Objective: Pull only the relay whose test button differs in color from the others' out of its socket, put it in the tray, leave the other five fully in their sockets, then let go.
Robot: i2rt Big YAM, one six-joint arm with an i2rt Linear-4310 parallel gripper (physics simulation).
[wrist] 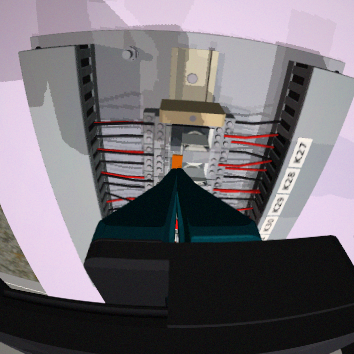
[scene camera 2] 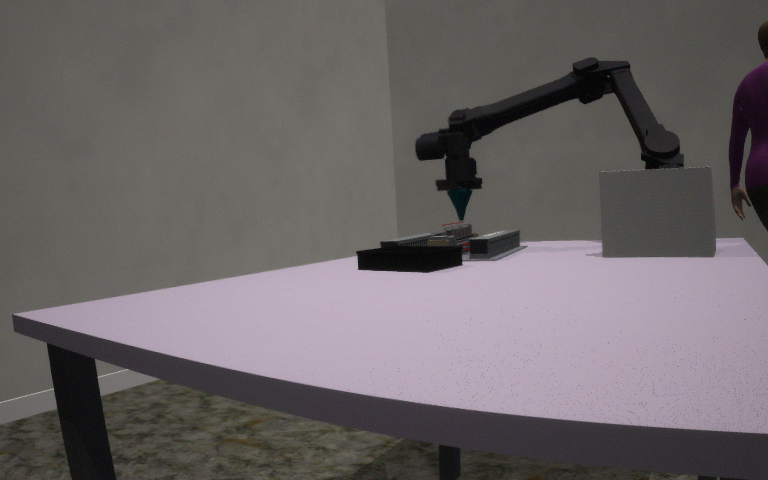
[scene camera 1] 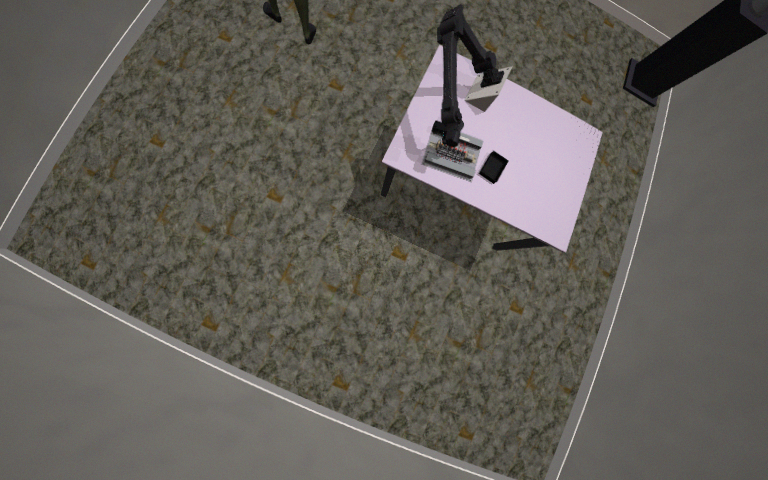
Note:
In view: my gripper (scene camera 2: 461, 220) and a tan end block (wrist: 171, 110).
My gripper is seen too in the wrist view (wrist: 176, 176).

